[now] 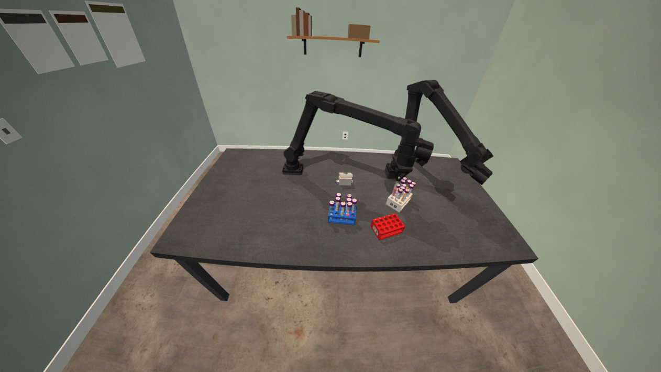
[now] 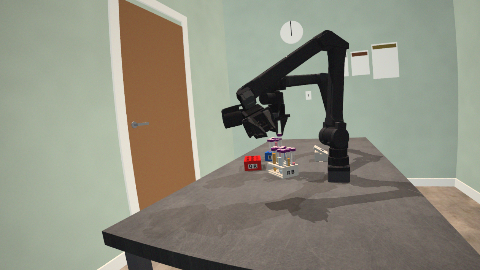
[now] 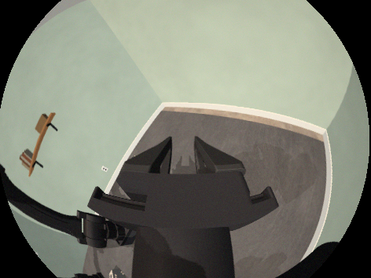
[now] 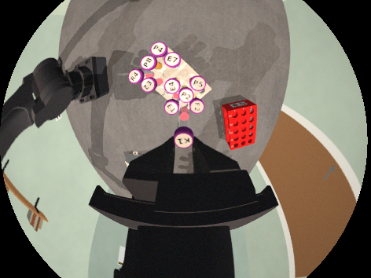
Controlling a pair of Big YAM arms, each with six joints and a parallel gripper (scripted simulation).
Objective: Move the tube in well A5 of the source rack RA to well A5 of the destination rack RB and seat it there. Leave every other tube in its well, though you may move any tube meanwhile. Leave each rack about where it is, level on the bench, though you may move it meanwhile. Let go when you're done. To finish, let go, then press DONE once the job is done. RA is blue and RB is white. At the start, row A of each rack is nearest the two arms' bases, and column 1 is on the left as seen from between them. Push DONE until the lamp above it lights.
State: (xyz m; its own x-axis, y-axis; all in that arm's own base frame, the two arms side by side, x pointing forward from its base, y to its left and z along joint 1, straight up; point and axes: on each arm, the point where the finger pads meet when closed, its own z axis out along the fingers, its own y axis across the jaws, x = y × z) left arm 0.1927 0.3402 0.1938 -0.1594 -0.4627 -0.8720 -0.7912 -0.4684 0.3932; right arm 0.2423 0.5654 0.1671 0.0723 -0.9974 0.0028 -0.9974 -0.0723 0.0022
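Now: the tube 1 cm to the left of my right hand and 6 cm below it. Round my right hand: red rack: 16 cm ahead, 5 cm to the right, 16 cm below; then white rack: 2 cm behind, 6 cm to the left, 16 cm below; then rack RA: 9 cm ahead, 26 cm to the right, 16 cm below.
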